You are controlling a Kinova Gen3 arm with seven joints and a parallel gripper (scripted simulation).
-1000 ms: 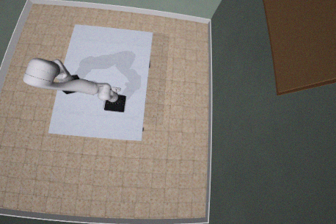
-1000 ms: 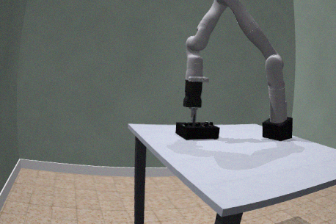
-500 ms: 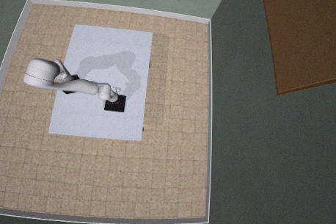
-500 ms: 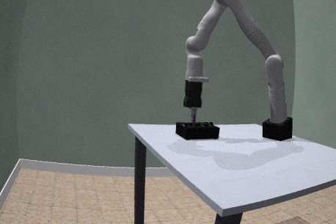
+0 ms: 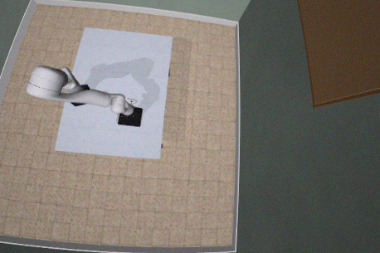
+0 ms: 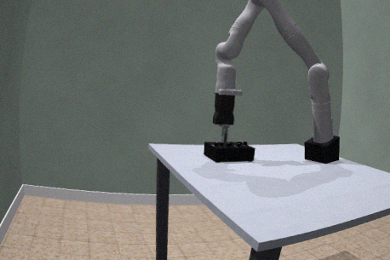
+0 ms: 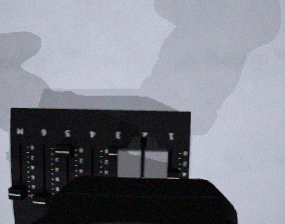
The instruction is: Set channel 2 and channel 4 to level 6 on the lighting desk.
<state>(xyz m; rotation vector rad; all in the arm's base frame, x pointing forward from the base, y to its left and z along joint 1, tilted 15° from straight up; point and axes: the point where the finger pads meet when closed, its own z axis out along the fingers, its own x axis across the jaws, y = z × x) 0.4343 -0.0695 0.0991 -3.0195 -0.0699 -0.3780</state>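
Right now the channel 2 cap is 2 cm to the right of my hand and 3 cm below it. Round my hand: channel 4 cap: 4 cm behind, 4 cm to the right, 3 cm below; channel 1 cap: 2 cm ahead, 2 cm to the right, 3 cm below; channel 3 cap: 2 cm behind, 1 cm to the right, 3 cm below.
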